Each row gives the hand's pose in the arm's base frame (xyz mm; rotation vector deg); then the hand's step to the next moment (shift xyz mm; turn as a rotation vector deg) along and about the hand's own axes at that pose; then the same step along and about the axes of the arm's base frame.
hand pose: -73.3 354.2 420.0 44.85 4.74 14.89
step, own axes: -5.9 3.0 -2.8 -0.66 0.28 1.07
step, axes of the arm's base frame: -6.8 2.4 0.0 -0.51 -0.72 0.94
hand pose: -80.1 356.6 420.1 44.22 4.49 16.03
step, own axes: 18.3 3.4 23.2 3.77 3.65 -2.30
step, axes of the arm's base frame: 20.8 -8.3 19.6 2.42 5.09 1.02
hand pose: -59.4 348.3 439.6 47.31 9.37 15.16
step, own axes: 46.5 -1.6 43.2 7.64 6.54 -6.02
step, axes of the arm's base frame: 55.3 -17.7 25.8 4.72 10.72 0.53
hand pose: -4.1 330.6 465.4 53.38 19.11 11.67
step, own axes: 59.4 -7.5 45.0 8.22 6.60 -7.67
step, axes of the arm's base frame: 71.9 -19.5 7.3 4.65 12.17 -0.45
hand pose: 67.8 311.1 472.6 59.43 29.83 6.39
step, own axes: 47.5 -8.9 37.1 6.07 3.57 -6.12
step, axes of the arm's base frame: 57.3 -18.3 -9.7 3.02 8.68 -1.61
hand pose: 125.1 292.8 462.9 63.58 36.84 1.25
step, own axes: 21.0 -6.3 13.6 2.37 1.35 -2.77
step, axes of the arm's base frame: 22.0 -7.3 -11.3 0.98 3.68 -0.77
